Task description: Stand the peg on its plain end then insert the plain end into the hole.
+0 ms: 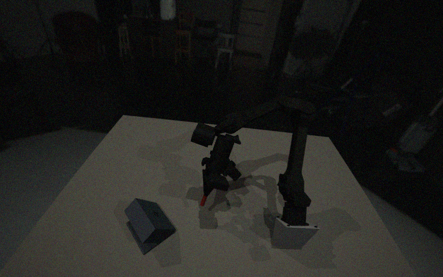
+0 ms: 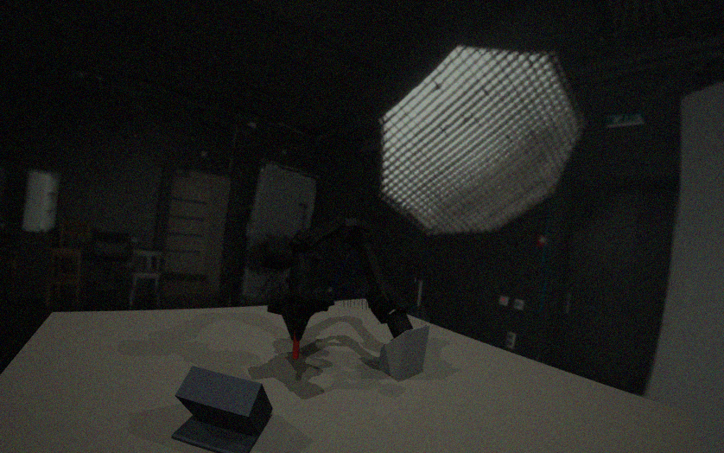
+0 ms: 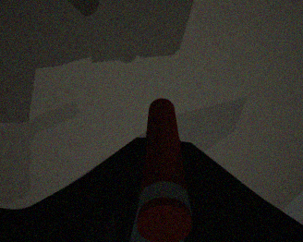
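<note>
Right now my gripper tip is 18 cm short of the sloped panel, 5 cm to the right of it and 6 cm above it. Also, from my gripper tip: peg 1 cm behind, 1 cm to the right, 1 cm above.
</note>
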